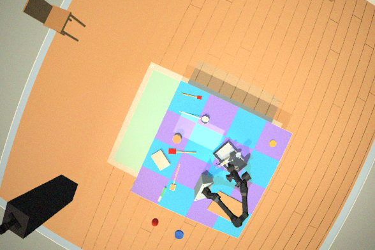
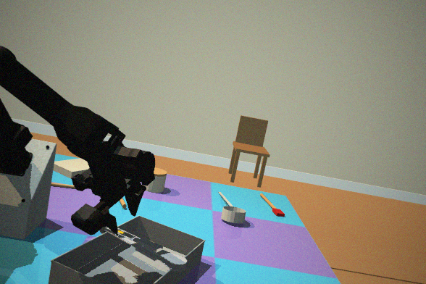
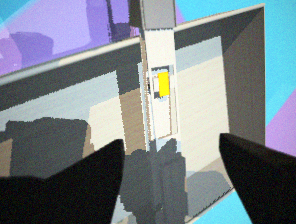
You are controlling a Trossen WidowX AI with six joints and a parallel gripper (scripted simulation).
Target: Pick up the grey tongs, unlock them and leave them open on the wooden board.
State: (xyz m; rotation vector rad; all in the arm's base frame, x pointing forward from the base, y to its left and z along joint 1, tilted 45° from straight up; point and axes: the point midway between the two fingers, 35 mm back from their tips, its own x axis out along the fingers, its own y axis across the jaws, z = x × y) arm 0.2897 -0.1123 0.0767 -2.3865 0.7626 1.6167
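Now: the yellow lock piece 40 mm below my gripper tip, 30 mm to the left of it and 10 mm behind it. From my gripper tip the other things lie so: lidded canister 550 mm to the left, 70 mm below, 10 mm ahead; wooden board 460 mm behind, 240 mm to the right, 90 mm below; roasting tin 70 mm below, 40 mm ahead, 20 mm to the right.
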